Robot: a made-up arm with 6 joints.
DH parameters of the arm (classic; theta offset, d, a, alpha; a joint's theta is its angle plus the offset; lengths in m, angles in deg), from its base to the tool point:
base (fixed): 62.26 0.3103 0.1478 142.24
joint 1: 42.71 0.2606 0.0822 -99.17
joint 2: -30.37 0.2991 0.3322 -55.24
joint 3: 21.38 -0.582 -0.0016 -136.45
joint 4: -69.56 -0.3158 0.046 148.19
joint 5: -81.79 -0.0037 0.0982 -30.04
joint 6: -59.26 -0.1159 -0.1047 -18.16
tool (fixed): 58.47 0.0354 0 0
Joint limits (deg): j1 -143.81..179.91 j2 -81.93..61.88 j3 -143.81..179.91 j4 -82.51..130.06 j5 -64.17..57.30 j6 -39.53..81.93
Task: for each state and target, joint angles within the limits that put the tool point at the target. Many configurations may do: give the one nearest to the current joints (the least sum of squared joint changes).
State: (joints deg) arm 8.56 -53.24 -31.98 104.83 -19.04 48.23
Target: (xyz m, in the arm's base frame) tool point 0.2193 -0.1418 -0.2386
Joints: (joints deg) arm 40.05 -23.03 -89.11 118.22 -16.33 52.15
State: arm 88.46 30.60 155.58 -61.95 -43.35 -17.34
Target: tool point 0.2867 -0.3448 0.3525
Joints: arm 76.95 61.88 138.34 -82.51 -18.14 -34.01
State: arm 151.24 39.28 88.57 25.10 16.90 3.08
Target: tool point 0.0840 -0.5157 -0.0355
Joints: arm 138.87 37.02 83.83 32.04 14.04 2.37
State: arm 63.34 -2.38 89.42 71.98 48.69 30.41
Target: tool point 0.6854 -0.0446 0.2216
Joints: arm 41.16 42.33 125.18 48.49 45.57 8.11
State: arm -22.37 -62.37 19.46 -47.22 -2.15 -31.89
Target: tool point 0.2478 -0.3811 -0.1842
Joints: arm -13.26 -78.45 12.30 -33.41 -12.15 -35.00
